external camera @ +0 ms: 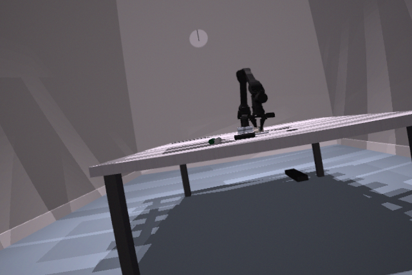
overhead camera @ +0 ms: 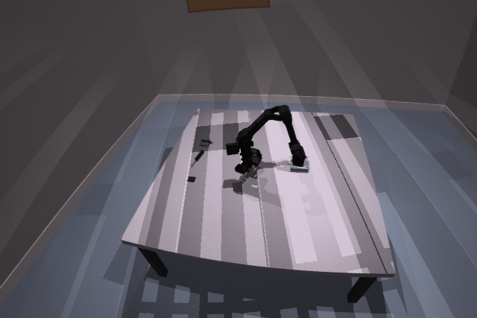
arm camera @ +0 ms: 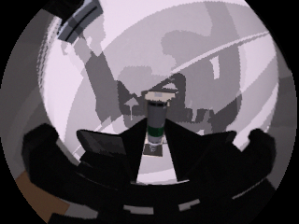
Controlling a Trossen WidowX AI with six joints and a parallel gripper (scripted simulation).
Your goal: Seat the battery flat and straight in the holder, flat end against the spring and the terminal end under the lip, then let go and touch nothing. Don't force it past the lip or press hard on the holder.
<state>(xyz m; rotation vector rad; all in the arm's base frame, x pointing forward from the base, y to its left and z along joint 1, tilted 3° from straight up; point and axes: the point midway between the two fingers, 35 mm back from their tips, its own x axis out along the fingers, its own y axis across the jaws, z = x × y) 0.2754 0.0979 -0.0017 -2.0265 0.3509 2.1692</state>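
Right now my gripper tip is 1 cm below the battery. Round my gripper tip: black box (34 cm ahead, 19 cm below, 13 cm to the left); screwdriver (36 cm ahead, 2 cm to the right).
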